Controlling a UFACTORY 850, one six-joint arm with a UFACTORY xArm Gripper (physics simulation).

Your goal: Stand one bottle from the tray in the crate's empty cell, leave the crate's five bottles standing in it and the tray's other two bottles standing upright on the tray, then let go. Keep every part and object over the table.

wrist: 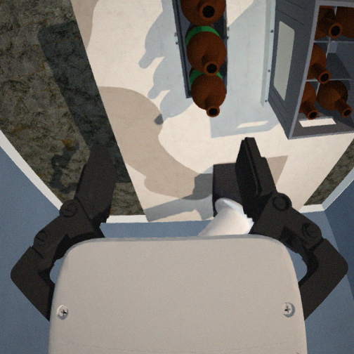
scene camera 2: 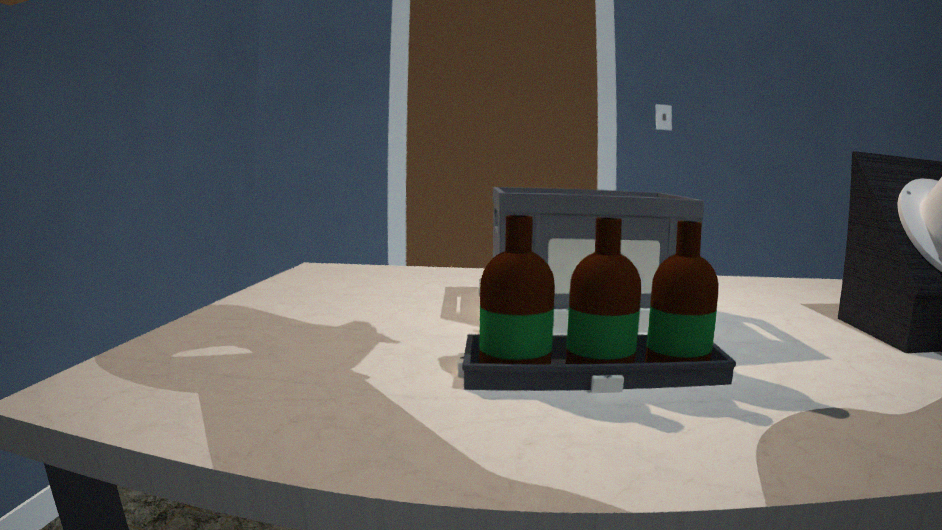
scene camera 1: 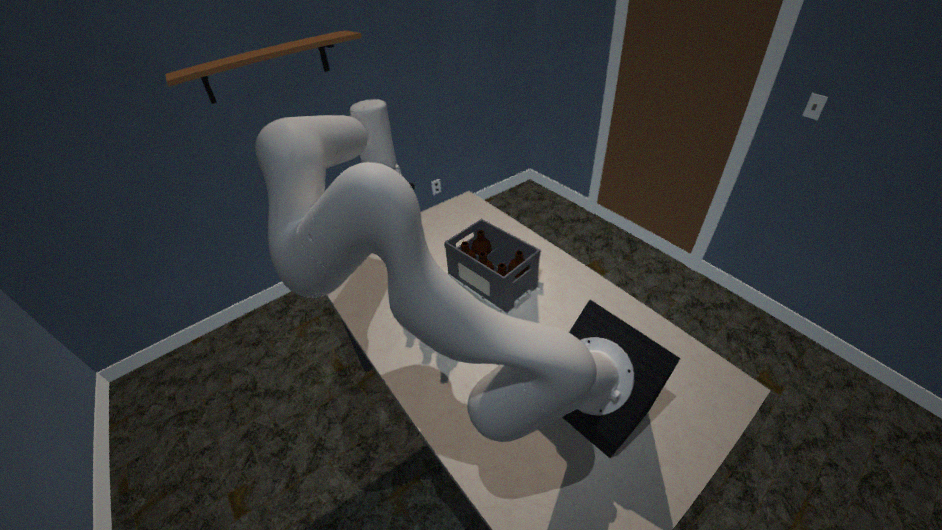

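Observation:
Three brown bottles with green labels stand upright in the dark tray (scene camera 2: 533,377) (wrist: 183,65): the left bottle (scene camera 2: 517,290), middle bottle (scene camera 2: 604,290) and right bottle (scene camera 2: 683,290) in scene camera 2. The grey crate (scene camera 1: 507,290) (scene camera 2: 596,203) (wrist: 287,112) stands behind the tray. Several brown bottles stand in it; its empty cell (wrist: 341,65) is the middle one of the row farther from the tray. My gripper (wrist: 173,154) is open and empty, high above the table; the tray and crate lie beyond its fingertips in the wrist view. Scene camera 1 mostly hides it behind the arm; scene camera 2 does not show it.
The arm (scene camera 1: 447,309) is mounted on a black base block (scene camera 1: 645,359) (scene camera 2: 879,263) on the pale table (scene camera 1: 718,388) (scene camera 2: 368,296). A wooden wall shelf (scene camera 1: 263,56) is behind the arm. The floor (wrist: 30,90) shows beyond the table's edge, under the left finger in the wrist view.

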